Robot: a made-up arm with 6 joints.
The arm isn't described. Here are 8 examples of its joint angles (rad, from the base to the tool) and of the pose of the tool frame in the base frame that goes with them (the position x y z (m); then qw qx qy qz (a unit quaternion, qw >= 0)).
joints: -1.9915 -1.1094 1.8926 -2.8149 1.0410 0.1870
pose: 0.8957 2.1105 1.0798 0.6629 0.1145 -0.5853 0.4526
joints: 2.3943 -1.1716 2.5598 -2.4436 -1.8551 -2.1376
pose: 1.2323 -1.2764 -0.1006 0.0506 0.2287 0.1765 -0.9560
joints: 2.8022 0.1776 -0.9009 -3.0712 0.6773 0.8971
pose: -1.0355 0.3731 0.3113 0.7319 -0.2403 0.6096 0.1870
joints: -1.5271 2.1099 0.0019 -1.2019 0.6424 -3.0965
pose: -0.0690 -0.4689 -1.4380 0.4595 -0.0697 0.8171 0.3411
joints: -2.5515 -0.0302 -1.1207 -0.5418 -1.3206 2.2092
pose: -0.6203 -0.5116 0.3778 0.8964 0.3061 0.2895 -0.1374
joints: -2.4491 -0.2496 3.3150 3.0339 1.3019 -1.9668
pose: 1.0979 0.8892 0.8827 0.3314 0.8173 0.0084 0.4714
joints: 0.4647 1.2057 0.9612 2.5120 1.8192 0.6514
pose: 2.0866 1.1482 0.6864 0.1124 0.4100 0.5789 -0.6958
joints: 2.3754 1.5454 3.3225 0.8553 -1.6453 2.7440
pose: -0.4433 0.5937 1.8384 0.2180 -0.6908 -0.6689 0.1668
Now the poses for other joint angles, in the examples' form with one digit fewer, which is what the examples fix.
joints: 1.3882 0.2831 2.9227 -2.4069 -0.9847 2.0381
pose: -0.278 -1.016 1.928 0.208 -0.333 0.907 -0.152
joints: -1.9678 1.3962 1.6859 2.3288 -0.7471 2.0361
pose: -1.020 -2.229 1.426 0.400 0.052 -0.862 -0.307
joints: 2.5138 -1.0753 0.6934 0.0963 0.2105 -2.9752
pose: 1.131 -0.825 2.452 0.764 -0.266 -0.485 -0.332
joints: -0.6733 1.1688 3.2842 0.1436 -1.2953 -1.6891
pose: 0.185 -0.176 2.086 0.649 0.547 -0.527 0.038
